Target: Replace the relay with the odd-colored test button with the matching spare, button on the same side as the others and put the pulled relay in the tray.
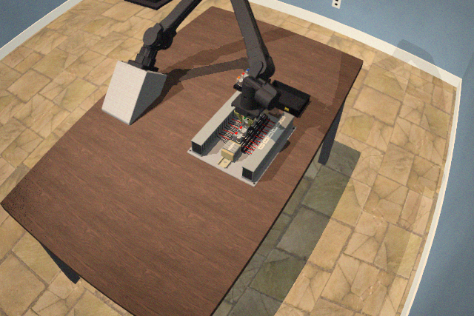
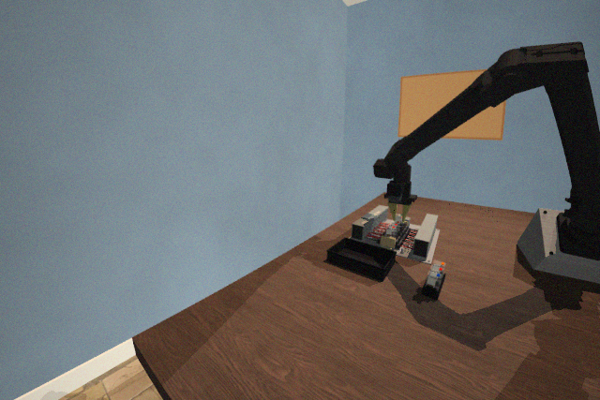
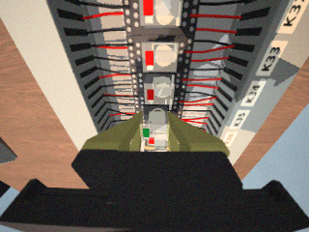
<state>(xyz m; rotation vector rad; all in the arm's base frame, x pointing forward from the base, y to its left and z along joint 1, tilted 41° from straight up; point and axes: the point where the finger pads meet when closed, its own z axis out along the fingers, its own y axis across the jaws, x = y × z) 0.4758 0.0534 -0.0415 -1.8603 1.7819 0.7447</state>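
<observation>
Right now my hand is 250 mm to the right of the black tray, 50 mm above it and 30 mm short of it.
</observation>
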